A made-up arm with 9 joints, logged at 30 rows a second.
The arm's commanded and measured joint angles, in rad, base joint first. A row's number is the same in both.
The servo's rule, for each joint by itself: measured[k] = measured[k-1] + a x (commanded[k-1-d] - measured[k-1]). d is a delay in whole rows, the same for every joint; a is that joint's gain. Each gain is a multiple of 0.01, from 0.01 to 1. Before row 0 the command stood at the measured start. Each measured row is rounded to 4 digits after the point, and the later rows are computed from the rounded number. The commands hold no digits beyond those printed.
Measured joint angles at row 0:
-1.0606, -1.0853, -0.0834, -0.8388, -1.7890, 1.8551, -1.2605, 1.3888, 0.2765
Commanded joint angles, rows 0 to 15:
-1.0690, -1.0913, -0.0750, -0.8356, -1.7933, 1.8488, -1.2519, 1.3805, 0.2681
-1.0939, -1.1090, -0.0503, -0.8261, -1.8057, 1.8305, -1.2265, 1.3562, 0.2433
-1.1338, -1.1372, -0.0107, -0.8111, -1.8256, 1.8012, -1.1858, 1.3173, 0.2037
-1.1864, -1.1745, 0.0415, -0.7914, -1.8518, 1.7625, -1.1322, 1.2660, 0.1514
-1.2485, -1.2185, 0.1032, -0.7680, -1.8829, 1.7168, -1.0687, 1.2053, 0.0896
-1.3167, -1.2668, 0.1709, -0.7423, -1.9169, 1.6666, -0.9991, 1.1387, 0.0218
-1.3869, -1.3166, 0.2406, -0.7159, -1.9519, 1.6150, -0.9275, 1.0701, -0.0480
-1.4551, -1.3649, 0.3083, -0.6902, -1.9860, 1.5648, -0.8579, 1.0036, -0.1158
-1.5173, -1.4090, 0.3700, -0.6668, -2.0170, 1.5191, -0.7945, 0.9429, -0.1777
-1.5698, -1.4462, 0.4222, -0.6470, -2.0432, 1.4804, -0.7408, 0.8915, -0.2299
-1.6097, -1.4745, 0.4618, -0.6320, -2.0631, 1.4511, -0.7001, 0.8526, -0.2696
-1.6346, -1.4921, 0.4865, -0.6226, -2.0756, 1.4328, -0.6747, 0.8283, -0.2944
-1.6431, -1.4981, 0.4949, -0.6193, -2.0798, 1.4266, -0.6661, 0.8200, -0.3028
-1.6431, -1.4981, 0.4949, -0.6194, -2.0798, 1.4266, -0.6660, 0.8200, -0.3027
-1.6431, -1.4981, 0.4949, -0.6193, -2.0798, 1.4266, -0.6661, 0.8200, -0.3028
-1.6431, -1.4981, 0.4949, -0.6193, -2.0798, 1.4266, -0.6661, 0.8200, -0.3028
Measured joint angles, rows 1 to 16:
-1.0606, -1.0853, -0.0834, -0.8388, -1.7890, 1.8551, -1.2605, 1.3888, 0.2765
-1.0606, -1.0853, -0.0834, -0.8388, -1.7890, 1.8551, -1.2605, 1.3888, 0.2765
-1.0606, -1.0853, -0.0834, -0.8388, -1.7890, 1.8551, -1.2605, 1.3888, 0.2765
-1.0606, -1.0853, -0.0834, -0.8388, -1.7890, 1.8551, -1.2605, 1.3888, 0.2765
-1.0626, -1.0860, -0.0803, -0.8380, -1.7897, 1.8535, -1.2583, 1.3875, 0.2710
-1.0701, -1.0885, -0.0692, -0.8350, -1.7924, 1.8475, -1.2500, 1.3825, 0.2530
-1.0854, -1.0939, -0.0476, -0.8290, -1.7980, 1.8355, -1.2333, 1.3721, 0.2210
-1.1096, -1.1028, -0.0146, -0.8196, -1.8071, 1.8165, -1.2070, 1.3551, 0.1758
-1.1429, -1.1155, 0.0290, -0.8067, -1.8200, 1.7906, -1.1710, 1.3311, 0.1198
-1.1846, -1.1321, 0.0815, -0.7906, -1.8365, 1.7584, -1.1263, 1.3003, 0.0561
-1.2332, -1.1524, 0.1404, -0.7719, -1.8561, 1.7211, -1.0746, 1.2635, -0.0116
-1.2865, -1.1758, 0.2025, -0.7515, -1.8782, 1.6805, -1.0183, 1.2219, -0.0793
-1.3419, -1.2015, 0.2645, -0.7303, -1.9018, 1.6385, -0.9601, 1.1773, -0.1433
-1.3966, -1.2284, 0.3228, -0.7095, -1.9258, 1.5974, -0.9031, 1.1316, -0.1996
-1.4477, -1.2555, 0.3742, -0.6901, -1.9491, 1.5594, -0.8503, 1.0870, -0.2451
-1.4926, -1.2815, 0.4158, -0.6732, -1.9706, 1.5265, -0.8046, 1.0456, -0.2771
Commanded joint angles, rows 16 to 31:
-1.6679, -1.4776, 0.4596, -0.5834, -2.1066, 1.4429, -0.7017, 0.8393, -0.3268
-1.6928, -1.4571, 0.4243, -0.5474, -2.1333, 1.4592, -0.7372, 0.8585, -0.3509
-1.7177, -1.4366, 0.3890, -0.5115, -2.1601, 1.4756, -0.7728, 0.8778, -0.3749
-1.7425, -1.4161, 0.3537, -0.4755, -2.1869, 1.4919, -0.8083, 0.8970, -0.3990
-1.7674, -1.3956, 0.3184, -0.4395, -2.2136, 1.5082, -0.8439, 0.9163, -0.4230
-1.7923, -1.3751, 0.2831, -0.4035, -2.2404, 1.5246, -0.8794, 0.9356, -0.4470
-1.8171, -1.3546, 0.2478, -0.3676, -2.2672, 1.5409, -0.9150, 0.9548, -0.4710
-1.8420, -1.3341, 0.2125, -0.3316, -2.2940, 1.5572, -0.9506, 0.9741, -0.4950
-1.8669, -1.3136, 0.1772, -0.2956, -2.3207, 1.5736, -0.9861, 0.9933, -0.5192
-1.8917, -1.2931, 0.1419, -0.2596, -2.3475, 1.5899, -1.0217, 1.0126, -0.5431
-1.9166, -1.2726, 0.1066, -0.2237, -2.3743, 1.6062, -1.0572, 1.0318, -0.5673
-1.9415, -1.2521, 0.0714, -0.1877, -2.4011, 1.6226, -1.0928, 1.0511, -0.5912
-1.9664, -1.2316, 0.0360, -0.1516, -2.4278, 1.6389, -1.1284, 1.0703, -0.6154
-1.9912, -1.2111, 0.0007, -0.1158, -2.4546, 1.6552, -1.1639, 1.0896, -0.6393
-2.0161, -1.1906, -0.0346, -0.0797, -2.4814, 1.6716, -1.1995, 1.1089, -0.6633
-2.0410, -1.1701, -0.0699, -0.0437, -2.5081, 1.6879, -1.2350, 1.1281, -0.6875
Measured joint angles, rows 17 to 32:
-1.5287, -1.3053, 0.4451, -0.6597, -1.9892, 1.5005, -0.7686, 1.0095, -0.2938
-1.5562, -1.3265, 0.4635, -0.6496, -2.0046, 1.4813, -0.7419, 0.9792, -0.2996
-1.5771, -1.3454, 0.4751, -0.6420, -2.0174, 1.4671, -0.7222, 0.9537, -0.3017
-1.5929, -1.3622, 0.4824, -0.6363, -2.0280, 1.4566, -0.7076, 0.9323, -0.3024
-1.6109, -1.3749, 0.4740, -0.6231, -2.0414, 1.4530, -0.7061, 0.9174, -0.3183
-1.6306, -1.3839, 0.4556, -0.6042, -2.0570, 1.4546, -0.7142, 0.9080, -0.3395
-1.6515, -1.3897, 0.4310, -0.5810, -2.0745, 1.4601, -0.7294, 0.9032, -0.3625
-1.6733, -1.3926, 0.4024, -0.5546, -2.0936, 1.4684, -0.7499, 0.9022, -0.3862
-1.6959, -1.3929, 0.3713, -0.5258, -2.1140, 1.4787, -0.7743, 0.9045, -0.4101
-1.7190, -1.3909, 0.3387, -0.4952, -2.1355, 1.4906, -0.8016, 0.9095, -0.4341
-1.7425, -1.3869, 0.3051, -0.4633, -2.1579, 1.5037, -0.8311, 0.9167, -0.4581
-1.7664, -1.3811, 0.2708, -0.4304, -2.1810, 1.5176, -0.8622, 0.9259, -0.4821
-1.7905, -1.3737, 0.2362, -0.3967, -2.2047, 1.5322, -0.8944, 0.9367, -0.5062
-1.8148, -1.3648, 0.2013, -0.3624, -2.2290, 1.5472, -0.9275, 0.9488, -0.5302
-1.8392, -1.3547, 0.1663, -0.3277, -2.2537, 1.5625, -0.9612, 0.9621, -0.5543
-1.8638, -1.3434, 0.1312, -0.2927, -2.2788, 1.5781, -0.9954, 0.9763, -0.5783

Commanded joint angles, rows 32 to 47:
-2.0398, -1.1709, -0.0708, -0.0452, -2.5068, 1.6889, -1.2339, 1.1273, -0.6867
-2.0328, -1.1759, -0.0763, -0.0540, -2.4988, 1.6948, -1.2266, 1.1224, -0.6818
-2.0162, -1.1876, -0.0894, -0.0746, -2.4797, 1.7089, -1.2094, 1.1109, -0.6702
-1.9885, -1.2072, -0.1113, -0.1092, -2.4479, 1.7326, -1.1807, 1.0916, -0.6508
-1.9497, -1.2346, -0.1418, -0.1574, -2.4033, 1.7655, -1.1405, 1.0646, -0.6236
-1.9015, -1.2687, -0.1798, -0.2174, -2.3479, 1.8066, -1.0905, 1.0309, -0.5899
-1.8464, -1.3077, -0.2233, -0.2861, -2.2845, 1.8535, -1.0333, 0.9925, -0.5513
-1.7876, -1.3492, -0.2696, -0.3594, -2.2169, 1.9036, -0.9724, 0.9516, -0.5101
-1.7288, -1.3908, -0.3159, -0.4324, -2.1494, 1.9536, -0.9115, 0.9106, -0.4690
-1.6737, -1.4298, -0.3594, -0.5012, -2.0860, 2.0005, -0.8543, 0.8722, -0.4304
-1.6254, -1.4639, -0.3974, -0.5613, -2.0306, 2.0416, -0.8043, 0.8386, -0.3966
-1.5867, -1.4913, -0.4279, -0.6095, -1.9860, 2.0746, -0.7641, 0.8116, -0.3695
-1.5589, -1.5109, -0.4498, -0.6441, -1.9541, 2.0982, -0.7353, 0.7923, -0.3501
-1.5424, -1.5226, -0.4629, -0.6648, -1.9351, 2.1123, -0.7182, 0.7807, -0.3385
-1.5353, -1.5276, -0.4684, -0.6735, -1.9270, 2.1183, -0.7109, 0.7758, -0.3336
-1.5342, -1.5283, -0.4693, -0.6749, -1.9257, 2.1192, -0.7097, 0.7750, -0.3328
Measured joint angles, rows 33 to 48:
-1.8884, -1.3311, 0.0960, -0.2574, -2.3041, 1.5939, -1.0300, 0.9913, -0.6024
-1.9131, -1.3179, 0.0607, -0.2220, -2.3297, 1.6098, -1.0648, 1.0070, -0.6264
-1.9378, -1.3039, 0.0254, -0.1864, -2.3555, 1.6259, -1.0998, 1.0233, -0.6504
-1.9626, -1.2892, -0.0099, -0.1507, -2.3814, 1.6420, -1.1350, 1.0401, -0.6745
-1.9811, -1.2762, -0.0324, -0.1243, -2.4027, 1.6542, -1.1607, 1.0541, -0.6824
-1.9935, -1.2652, -0.0486, -0.1067, -2.4190, 1.6648, -1.1778, 1.0650, -0.6820
-1.9989, -1.2567, -0.0637, -0.0987, -2.4293, 1.6763, -1.1860, 1.0723, -0.6743
-1.9964, -1.2513, -0.0813, -0.1013, -2.4325, 1.6909, -1.1846, 1.0754, -0.6590
-1.9852, -1.2495, -0.1037, -0.1153, -2.4275, 1.7103, -1.1731, 1.0737, -0.6360
-1.9651, -1.2516, -0.1319, -0.1408, -2.4140, 1.7353, -1.1516, 1.0669, -0.6060
-1.9366, -1.2578, -0.1657, -0.1771, -2.3920, 1.7660, -1.1208, 1.0550, -0.5704
-1.9008, -1.2679, -0.2041, -0.2227, -2.3622, 1.8018, -1.0822, 1.0385, -0.5312
-1.8595, -1.2814, -0.2455, -0.2751, -2.3260, 1.8413, -1.0378, 1.0180, -0.4908
-1.8149, -1.2977, -0.2876, -0.3316, -2.2852, 1.8827, -0.9901, 0.9947, -0.4515
-1.7694, -1.3160, -0.3282, -0.3890, -2.2419, 1.9240, -0.9418, 0.9697, -0.4158
-1.7256, -1.3353, -0.3651, -0.4441, -2.1984, 1.9632, -0.8956, 0.9444, -0.3857

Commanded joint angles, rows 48 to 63:
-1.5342, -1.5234, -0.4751, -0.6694, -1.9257, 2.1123, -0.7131, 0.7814, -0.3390
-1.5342, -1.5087, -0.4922, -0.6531, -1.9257, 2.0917, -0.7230, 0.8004, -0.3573
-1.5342, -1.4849, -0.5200, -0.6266, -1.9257, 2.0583, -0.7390, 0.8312, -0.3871
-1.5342, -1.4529, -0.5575, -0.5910, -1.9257, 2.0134, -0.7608, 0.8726, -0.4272
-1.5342, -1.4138, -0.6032, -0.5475, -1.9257, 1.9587, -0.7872, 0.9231, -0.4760
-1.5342, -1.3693, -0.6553, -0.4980, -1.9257, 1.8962, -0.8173, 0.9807, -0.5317
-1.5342, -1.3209, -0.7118, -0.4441, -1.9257, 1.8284, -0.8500, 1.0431, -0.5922
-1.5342, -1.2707, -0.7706, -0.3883, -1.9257, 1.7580, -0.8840, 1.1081, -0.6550
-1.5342, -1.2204, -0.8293, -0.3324, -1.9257, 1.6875, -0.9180, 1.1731, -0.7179
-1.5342, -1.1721, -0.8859, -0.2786, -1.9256, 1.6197, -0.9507, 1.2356, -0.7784
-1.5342, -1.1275, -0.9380, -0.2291, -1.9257, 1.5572, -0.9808, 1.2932, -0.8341
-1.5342, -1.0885, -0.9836, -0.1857, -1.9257, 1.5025, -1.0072, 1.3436, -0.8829
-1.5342, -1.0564, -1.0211, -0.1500, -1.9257, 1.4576, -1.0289, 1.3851, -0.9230
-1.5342, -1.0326, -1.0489, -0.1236, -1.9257, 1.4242, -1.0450, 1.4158, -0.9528
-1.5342, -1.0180, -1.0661, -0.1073, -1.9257, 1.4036, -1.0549, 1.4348, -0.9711
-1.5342, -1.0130, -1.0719, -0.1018, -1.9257, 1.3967, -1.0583, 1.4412, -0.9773
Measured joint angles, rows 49 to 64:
-1.6856, -1.3546, -0.3964, -0.4941, -2.1569, 1.9983, -0.8539, 0.9201, -0.3626
-1.6512, -1.3731, -0.4210, -0.5368, -2.1192, 2.0279, -0.8186, 0.8978, -0.3469
-1.6234, -1.3901, -0.4385, -0.5710, -2.0865, 2.0514, -0.7906, 0.8783, -0.3383
-1.6020, -1.4053, -0.4499, -0.5970, -2.0592, 2.0690, -0.7696, 0.8618, -0.3347
-1.5857, -1.4183, -0.4592, -0.6151, -2.0365, 2.0803, -0.7549, 0.8489, -0.3375
-1.5733, -1.4282, -0.4714, -0.6246, -2.0177, 2.0833, -0.7466, 0.8411, -0.3504
-1.5639, -1.4344, -0.4894, -0.6251, -2.0021, 2.0768, -0.7446, 0.8395, -0.3743
-1.5568, -1.4364, -0.5146, -0.6166, -1.9891, 2.0603, -0.7488, 0.8448, -0.4087
-1.5514, -1.4339, -0.5474, -0.5993, -1.9783, 2.0339, -0.7588, 0.8573, -0.4524
-1.5473, -1.4268, -0.5873, -0.5740, -1.9694, 1.9981, -0.7740, 0.8770, -0.5039
-1.5442, -1.4152, -0.6334, -0.5415, -1.9620, 1.9540, -0.7938, 0.9036, -0.5613
-1.5418, -1.3993, -0.6842, -0.5032, -1.9558, 1.9030, -0.8173, 0.9363, -0.6222
-1.5400, -1.3796, -0.7379, -0.4605, -1.9507, 1.8470, -0.8435, 0.9742, -0.6844
-1.5386, -1.3568, -0.7927, -0.4150, -1.9464, 1.7879, -0.8714, 1.0160, -0.7455
-1.5375, -1.3316, -0.8465, -0.3685, -1.9429, 1.7279, -0.8998, 1.0604, -0.8031
-1.5367, -1.3049, -0.8972, -0.3228, -1.9400, 1.6693, -0.9277, 1.1057, -0.8550

